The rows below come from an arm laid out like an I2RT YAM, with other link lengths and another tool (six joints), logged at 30 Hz.
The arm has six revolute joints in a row. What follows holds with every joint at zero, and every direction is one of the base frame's. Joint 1 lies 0.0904 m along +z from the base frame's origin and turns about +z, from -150 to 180 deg. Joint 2 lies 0.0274 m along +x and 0.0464 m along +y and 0.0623 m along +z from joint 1 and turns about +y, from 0 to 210 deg. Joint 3 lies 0.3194 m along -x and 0.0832 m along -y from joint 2 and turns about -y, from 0 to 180 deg. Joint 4 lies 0.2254 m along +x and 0.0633 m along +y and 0.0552 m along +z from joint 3 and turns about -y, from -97 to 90 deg. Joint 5 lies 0.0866 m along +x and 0.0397 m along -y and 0.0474 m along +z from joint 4 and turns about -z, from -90 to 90 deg. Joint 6 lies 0.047 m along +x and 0.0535 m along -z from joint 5 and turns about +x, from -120 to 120 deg. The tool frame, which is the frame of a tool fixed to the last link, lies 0.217 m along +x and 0.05 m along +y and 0.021 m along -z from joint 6; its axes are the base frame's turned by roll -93.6, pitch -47.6 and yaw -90 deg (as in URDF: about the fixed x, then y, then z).
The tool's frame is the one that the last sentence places.
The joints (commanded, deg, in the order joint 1, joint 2, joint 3, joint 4, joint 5, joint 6), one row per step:
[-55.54, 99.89, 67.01, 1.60, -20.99, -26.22]
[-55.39, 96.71, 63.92, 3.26, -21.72, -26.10]
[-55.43, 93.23, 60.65, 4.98, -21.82, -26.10]
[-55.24, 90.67, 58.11, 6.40, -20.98, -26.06]
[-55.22, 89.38, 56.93, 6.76, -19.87, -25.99]
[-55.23, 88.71, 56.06, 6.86, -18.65, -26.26]
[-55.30, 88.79, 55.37, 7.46, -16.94, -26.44]
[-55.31, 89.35, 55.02, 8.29, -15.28, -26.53]
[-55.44, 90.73, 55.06, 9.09, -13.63, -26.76]
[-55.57, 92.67, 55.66, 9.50, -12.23, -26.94]
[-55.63, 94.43, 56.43, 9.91, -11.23, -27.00]
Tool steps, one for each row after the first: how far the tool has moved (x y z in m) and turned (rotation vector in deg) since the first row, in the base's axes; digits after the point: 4 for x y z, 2 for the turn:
[-0.0037, 0.0132, 0.0115, -1.14, -1.35, 0.72]
[-0.0108, 0.0236, 0.0228, -2.71, -2.48, 0.78]
[-0.0169, 0.0295, 0.0291, -4.10, -2.98, 0.22]
[-0.0224, 0.0298, 0.0307, -4.73, -2.85, -0.77]
[-0.0279, 0.0284, 0.0281, -5.18, -2.18, -1.73]
[-0.0332, 0.0222, 0.0228, -5.64, -1.31, -3.22]
[-0.0366, 0.0145, 0.0176, -6.09, -0.56, -4.64]
[-0.0398, 0.0042, 0.0085, -6.27, 0.56, -6.09]
[-0.0415, -0.0064, -0.0025, -6.05, 1.80, -7.32]
[-0.0414, -0.0155, -0.0104, -5.90, 2.60, -8.20]

